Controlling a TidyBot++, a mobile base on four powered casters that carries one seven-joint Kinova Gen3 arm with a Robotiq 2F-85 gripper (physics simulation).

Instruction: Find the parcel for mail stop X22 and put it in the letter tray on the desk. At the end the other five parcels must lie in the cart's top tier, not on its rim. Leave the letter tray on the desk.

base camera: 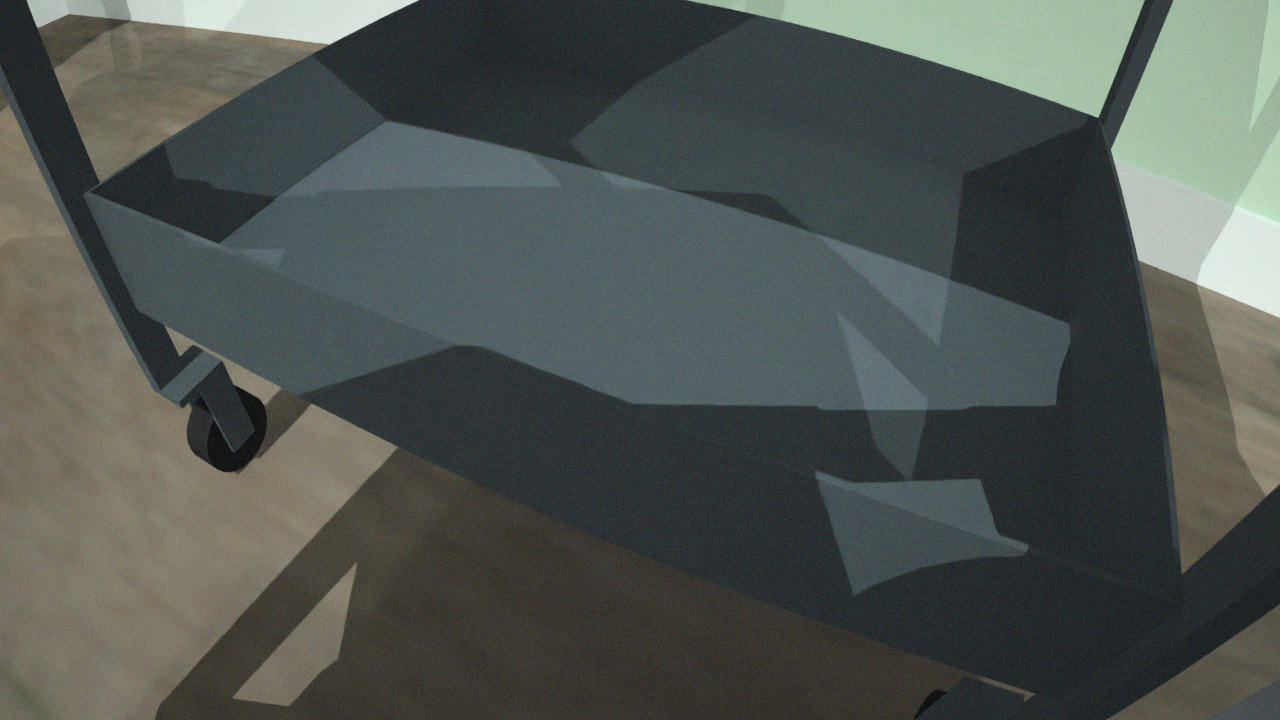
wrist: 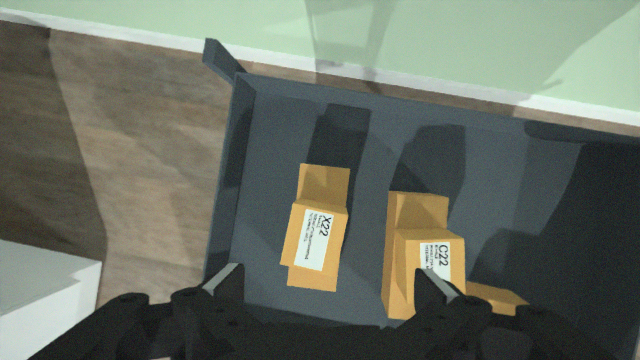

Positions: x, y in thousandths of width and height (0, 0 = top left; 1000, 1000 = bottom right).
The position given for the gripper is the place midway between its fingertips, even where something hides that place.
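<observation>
The wrist view takes in both the gripper (wrist: 513, 790) and a cart (wrist: 846, 574), while the base camera also shows the cart (base camera: 674, 467).
</observation>
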